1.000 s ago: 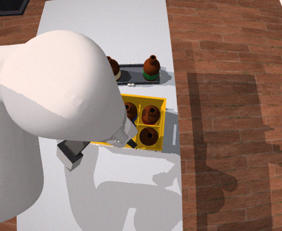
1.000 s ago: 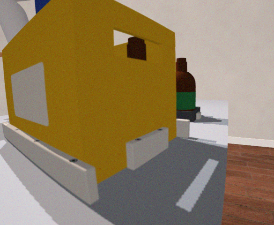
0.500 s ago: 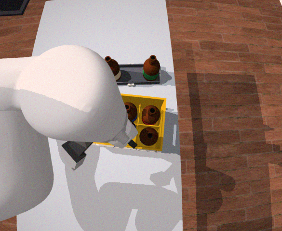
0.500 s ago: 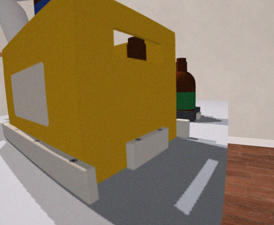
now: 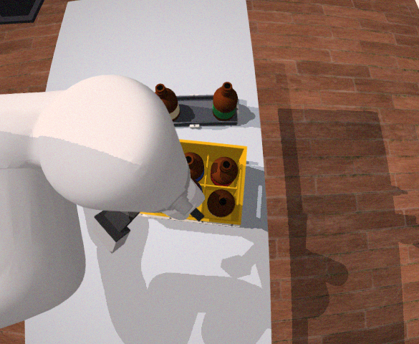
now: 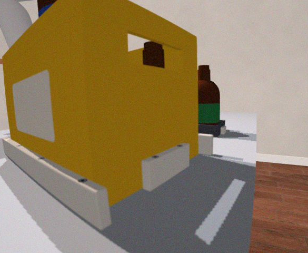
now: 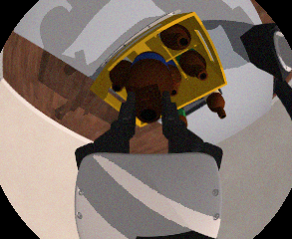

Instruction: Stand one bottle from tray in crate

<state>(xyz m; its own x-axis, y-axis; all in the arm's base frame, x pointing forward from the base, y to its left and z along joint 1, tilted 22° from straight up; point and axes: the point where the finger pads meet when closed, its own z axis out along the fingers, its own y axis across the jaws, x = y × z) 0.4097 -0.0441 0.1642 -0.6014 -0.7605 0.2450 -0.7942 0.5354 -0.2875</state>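
Right now my hand is 210 mm above the crate and 40 mm to the right of it. Also, from my hand: cream-labelled bottle (280 mm to the left, 210 mm below, 100 mm behind); green-label bottle (310 mm to the left, 210 mm below, 80 mm ahead); dark tray (300 mm to the left, 290 mm below, 20 mm behind).
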